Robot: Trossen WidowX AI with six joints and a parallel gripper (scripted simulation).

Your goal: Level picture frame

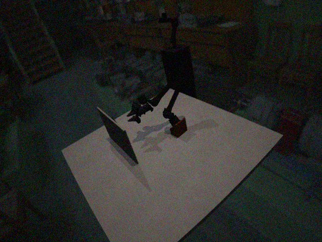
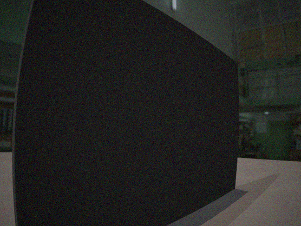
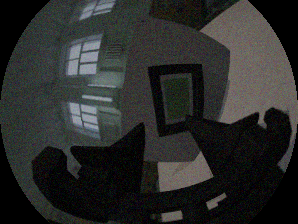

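Now: the picture frame 110 mm ahead of my gripper tip, 20 mm to the right of it and 50 mm below it. Round my gripper tip: wall panel (120 mm ahead, 70 mm below).
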